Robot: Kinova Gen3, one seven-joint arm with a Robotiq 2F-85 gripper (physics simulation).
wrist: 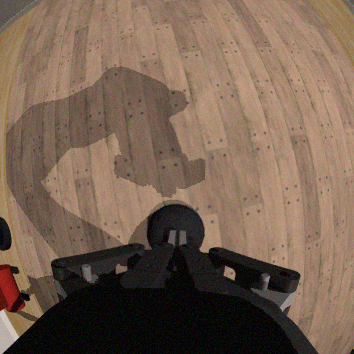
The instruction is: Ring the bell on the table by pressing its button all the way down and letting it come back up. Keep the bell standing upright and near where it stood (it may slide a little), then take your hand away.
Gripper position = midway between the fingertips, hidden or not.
Note:
I see my gripper (176, 240) and a bell (174, 216).

